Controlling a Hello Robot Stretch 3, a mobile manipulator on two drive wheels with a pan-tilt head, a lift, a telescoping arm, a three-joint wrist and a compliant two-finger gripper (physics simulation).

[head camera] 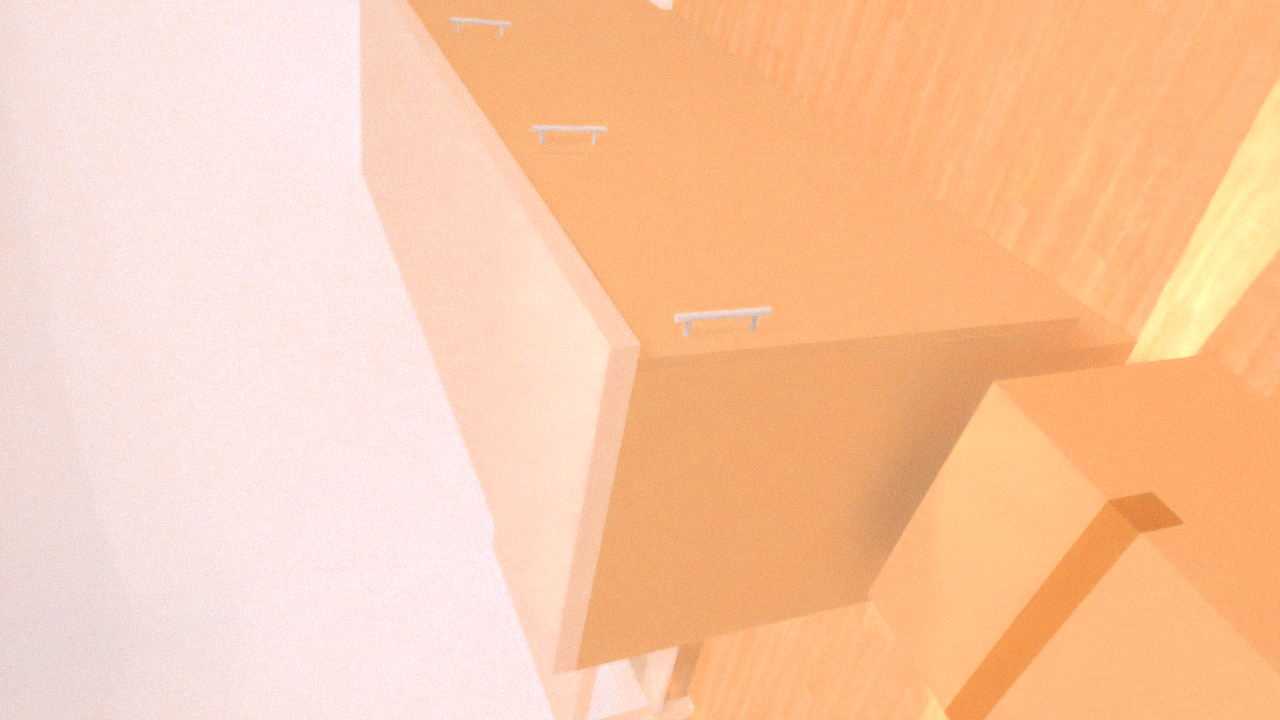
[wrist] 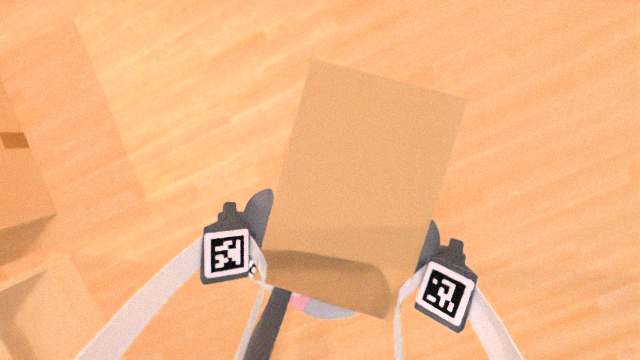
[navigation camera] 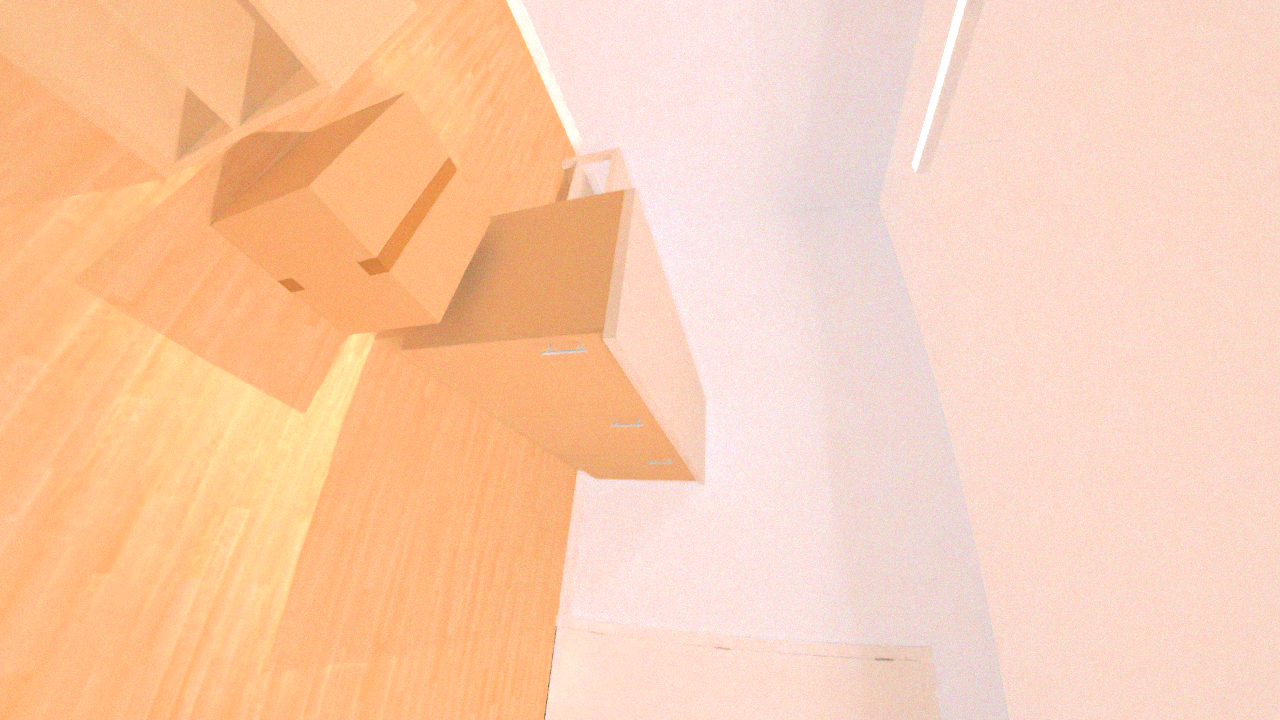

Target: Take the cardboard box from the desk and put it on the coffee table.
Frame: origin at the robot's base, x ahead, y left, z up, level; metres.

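Seen in the pictures: gripper, fingertip midpoint: [wrist: 338, 226].
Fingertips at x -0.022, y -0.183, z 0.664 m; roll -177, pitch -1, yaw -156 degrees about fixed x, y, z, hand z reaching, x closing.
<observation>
A point is followed by its place in that frame.
The cardboard box [wrist: 375, 150] {x -0.010, y -0.230, z 0.719 m} is a plain brown box in the middle of the wrist view. My gripper [wrist: 338, 226] {x -0.022, y -0.183, z 0.664 m} is shut on it, one finger against its left side and the other against its right side. A dark curved shadow lies across the box's lower part. The floor shows around and beyond the held box, and a bit of something pink and grey shows past its lower edge. My gripper does not show in the head or navigation view. I cannot make out the desk or the coffee table.
A low cabinet [head camera: 760, 474] {x 1.156, y 0.254, z 0.641 m} [navigation camera: 554, 268] {x 1.173, y 0.280, z 0.674 m} with three handles stands ahead. Beside it is a large taped carton [head camera: 1002, 510] {x 0.949, y 0.303, z 0.406 m} [navigation camera: 331, 259] {x 0.737, y 0.306, z 0.269 m} [wrist: 25, 185] {x 0.672, y 0.358, z 0.058 m}. An open shelf unit [navigation camera: 358, 35] {x 0.559, y 0.649, z 0.610 m} is past the carton. A pale frame [navigation camera: 612, 165] {x 2.650, y 1.228, z 0.423 m} stands behind the cabinet. A door [navigation camera: 742, 685] {x 1.936, y -1.855, z 1.137 m} is at the bottom.
</observation>
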